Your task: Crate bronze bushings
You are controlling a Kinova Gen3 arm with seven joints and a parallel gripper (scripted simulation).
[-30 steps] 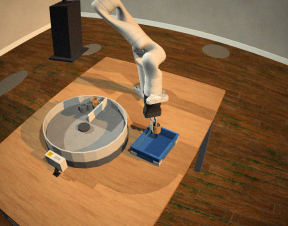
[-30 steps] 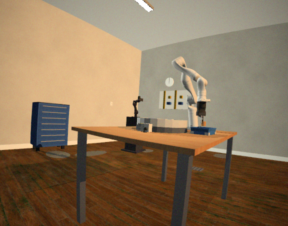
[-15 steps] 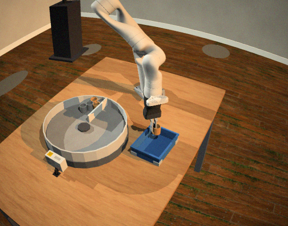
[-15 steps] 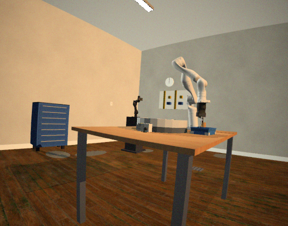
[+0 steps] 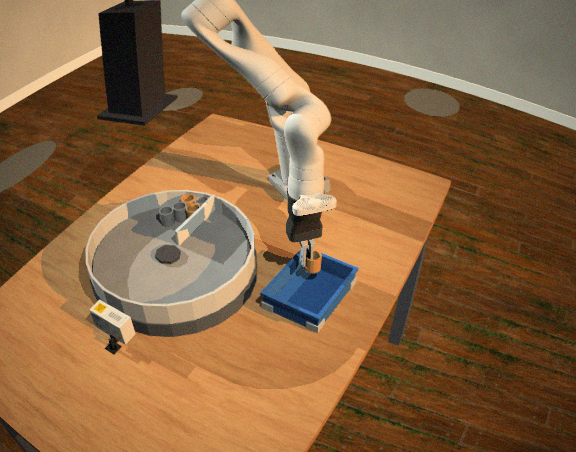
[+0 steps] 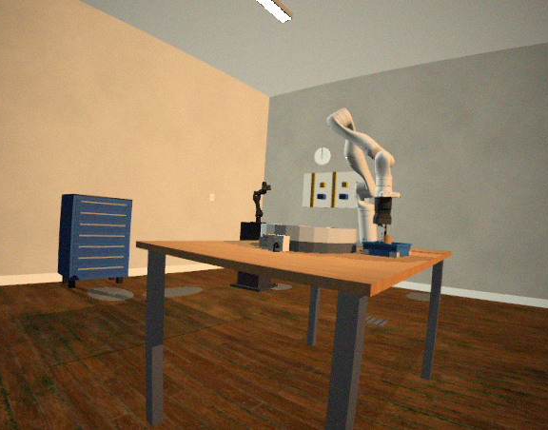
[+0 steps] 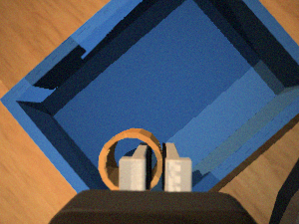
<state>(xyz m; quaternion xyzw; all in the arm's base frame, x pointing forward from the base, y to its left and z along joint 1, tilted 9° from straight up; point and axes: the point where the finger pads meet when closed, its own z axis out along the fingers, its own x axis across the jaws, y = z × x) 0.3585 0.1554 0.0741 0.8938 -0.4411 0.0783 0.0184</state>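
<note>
My hand is 5 cm above the blue crate, 4 cm short of it and 2 cm to the right of it. Round my hand: turning table: 32 cm to the right, 9 cm ahead, 3 cm below.
</note>
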